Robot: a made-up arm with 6 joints. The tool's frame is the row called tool. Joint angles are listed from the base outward. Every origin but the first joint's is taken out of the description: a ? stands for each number. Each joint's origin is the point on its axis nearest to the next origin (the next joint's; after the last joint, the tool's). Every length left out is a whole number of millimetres.
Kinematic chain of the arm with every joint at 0, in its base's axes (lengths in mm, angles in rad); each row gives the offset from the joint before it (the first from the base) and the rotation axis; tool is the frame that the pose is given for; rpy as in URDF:
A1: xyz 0 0 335 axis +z
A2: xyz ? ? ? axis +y
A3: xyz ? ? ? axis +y
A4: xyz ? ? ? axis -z
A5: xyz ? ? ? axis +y
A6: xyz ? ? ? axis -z
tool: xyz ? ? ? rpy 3.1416 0 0
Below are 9 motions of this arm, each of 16 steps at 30 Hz.
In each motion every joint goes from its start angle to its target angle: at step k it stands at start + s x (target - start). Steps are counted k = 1, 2, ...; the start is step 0. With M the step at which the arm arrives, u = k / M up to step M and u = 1 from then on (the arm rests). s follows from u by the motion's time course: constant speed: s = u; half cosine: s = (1 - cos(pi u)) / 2; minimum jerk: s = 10 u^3 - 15 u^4 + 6 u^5.
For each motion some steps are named. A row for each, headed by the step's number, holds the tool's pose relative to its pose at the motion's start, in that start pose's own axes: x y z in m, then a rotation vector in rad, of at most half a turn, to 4 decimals.
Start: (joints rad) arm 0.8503 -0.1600 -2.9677 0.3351 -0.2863 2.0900
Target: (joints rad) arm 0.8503 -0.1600 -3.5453 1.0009 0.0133 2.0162
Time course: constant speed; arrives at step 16
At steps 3, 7, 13, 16:
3: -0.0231 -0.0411 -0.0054 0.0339 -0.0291 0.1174
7: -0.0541 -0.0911 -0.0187 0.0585 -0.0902 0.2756
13: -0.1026 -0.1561 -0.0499 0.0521 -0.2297 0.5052
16: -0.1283 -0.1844 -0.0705 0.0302 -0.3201 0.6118

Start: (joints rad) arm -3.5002 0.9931 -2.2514 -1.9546 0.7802 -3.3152
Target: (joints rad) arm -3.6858 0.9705 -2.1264 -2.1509 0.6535 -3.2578
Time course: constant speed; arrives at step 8
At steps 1, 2, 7, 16:
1: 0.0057 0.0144 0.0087 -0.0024 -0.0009 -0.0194
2: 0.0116 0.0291 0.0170 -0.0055 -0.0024 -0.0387
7: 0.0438 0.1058 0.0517 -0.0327 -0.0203 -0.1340
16: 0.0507 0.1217 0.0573 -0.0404 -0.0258 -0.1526

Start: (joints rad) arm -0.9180 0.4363 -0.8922 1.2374 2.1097 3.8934
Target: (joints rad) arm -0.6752 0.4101 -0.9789 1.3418 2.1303 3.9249
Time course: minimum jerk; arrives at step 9
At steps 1, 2, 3, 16:
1: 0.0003 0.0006 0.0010 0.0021 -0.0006 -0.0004
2: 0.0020 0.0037 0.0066 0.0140 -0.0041 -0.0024
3: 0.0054 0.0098 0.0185 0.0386 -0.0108 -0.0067
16: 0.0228 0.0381 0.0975 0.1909 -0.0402 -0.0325

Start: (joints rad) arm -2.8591 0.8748 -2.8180 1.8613 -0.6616 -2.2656
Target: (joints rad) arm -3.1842 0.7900 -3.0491 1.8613 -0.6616 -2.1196
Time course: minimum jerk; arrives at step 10
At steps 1, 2, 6, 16:
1: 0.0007 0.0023 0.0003 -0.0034 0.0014 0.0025
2: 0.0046 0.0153 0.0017 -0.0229 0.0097 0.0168
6: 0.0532 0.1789 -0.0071 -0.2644 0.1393 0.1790
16: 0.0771 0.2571 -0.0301 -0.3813 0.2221 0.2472

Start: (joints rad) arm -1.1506 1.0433 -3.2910 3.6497 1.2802 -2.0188
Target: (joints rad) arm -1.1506 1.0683 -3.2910 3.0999 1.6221 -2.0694
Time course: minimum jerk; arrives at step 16
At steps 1, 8, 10, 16:
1: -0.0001 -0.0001 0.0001 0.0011 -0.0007 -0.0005
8: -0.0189 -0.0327 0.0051 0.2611 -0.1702 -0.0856
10: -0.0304 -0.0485 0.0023 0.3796 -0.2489 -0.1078
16: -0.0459 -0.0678 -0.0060 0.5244 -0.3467 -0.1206

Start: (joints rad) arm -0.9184 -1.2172 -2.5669 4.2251 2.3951 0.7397
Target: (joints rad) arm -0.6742 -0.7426 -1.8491 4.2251 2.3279 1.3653
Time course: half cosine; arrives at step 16
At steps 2, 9, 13, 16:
2: -0.0136 -0.0176 -0.0104 -0.0061 0.0317 -0.0107
9: -0.2964 -0.2101 -0.1169 0.0459 0.4895 -0.1870
13: -0.4986 -0.2424 -0.1346 0.1867 0.7152 -0.3045
16: -0.5528 -0.2402 -0.1338 0.2359 0.7676 -0.3379

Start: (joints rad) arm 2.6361 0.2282 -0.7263 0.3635 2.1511 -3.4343
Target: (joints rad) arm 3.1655 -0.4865 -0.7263 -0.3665 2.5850 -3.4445
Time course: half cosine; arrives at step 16
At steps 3, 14, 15, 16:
3: 0.0157 0.0072 0.0016 0.1050 0.0180 0.0217
14: 0.1990 0.0826 0.0279 1.0365 -0.0160 0.4106
15: 0.2055 0.0848 0.0296 1.0597 -0.0259 0.4257
16: 0.2078 0.0855 0.0302 1.0674 -0.0293 0.4308

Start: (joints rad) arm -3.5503 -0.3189 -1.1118 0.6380 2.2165 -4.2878
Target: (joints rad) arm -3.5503 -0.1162 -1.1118 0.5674 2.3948 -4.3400
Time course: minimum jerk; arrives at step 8
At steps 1, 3, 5, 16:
1: 0.0005 -0.0009 0.0007 -0.0051 0.0020 0.0014
3: 0.0095 -0.0142 0.0114 -0.0882 0.0335 0.0234
5: 0.0256 -0.0343 0.0298 -0.2355 0.0833 0.0599
16: 0.0356 -0.0447 0.0408 -0.3275 0.1108 0.0813

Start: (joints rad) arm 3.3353 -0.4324 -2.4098 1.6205 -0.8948 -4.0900
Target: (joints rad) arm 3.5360 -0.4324 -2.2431 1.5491 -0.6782 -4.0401
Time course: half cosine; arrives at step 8
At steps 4, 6, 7, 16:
4: 0.0523 -0.0065 0.0188 -0.0526 0.1632 0.0014
6: 0.0925 -0.0096 0.0256 -0.0923 0.2830 0.0082
7: 0.1052 -0.0103 0.0265 -0.1049 0.3204 0.0112
16: 0.1097 -0.0105 0.0267 -0.1094 0.3336 0.0124

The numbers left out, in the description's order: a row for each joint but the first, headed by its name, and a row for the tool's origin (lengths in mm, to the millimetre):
A2: 0 0 0
A3: 46 0 247
A4: 90 0 -396
A5: 0 0 0
A6: 115 0 -147
tool: 0 0 0

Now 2 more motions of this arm.
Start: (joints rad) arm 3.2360 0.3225 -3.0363 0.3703 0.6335 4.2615
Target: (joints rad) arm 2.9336 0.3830 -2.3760 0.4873 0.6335 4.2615
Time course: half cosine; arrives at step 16
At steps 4, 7, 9, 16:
4: -0.0161 -0.0519 0.0372 0.1075 -0.0145 0.0165
7: -0.0516 -0.1520 0.0850 0.2928 -0.0493 0.0569
9: -0.0835 -0.2339 0.1056 0.4308 -0.0834 0.0975
16: -0.1556 -0.4090 0.1015 0.7042 -0.1730 0.2078

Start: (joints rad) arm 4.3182 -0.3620 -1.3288 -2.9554 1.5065 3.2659
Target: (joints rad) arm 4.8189 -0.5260 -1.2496 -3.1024 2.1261 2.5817
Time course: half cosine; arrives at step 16
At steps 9, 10, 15, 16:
9: 0.0939 -0.1316 0.0303 -0.0226 0.3733 -0.0990
10: 0.1129 -0.1467 0.0332 -0.0518 0.4301 -0.1123
15: 0.1780 -0.1830 0.0388 -0.1895 0.5940 -0.1508
16: 0.1802 -0.1838 0.0389 -0.1950 0.5987 -0.1520

